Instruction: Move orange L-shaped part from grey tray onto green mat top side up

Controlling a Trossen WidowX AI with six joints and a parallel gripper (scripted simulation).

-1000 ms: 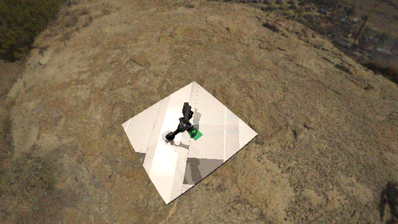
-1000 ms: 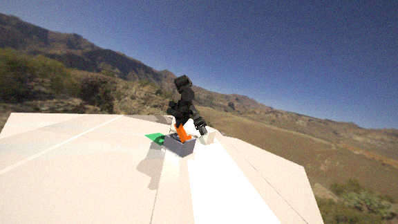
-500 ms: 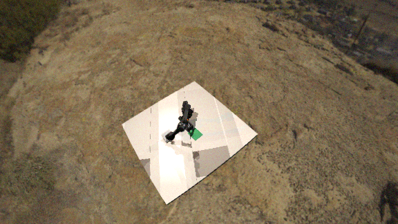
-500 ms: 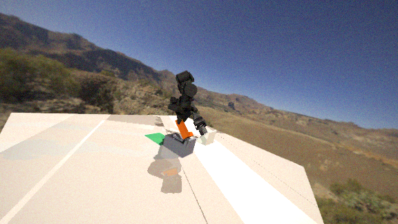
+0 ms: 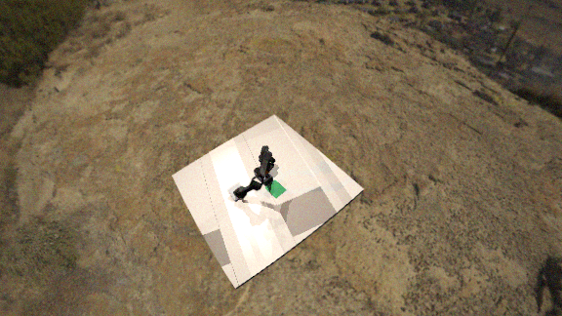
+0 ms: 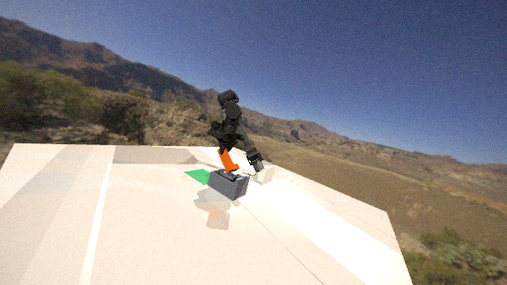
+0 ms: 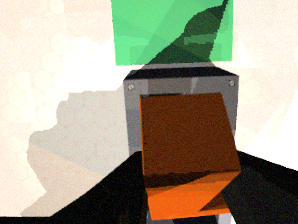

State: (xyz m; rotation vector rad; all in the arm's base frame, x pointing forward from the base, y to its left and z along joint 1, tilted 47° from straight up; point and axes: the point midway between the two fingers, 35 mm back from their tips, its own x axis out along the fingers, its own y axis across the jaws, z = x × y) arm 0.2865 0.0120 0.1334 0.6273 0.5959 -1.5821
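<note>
My gripper tip is 2 cm past the green mat, 10 cm to the left of it and 16 cm above it. The rest, counted from my gripper tip: orange L-shaped part: 1 cm behind, 3 cm to the left, 3 cm below.
</note>
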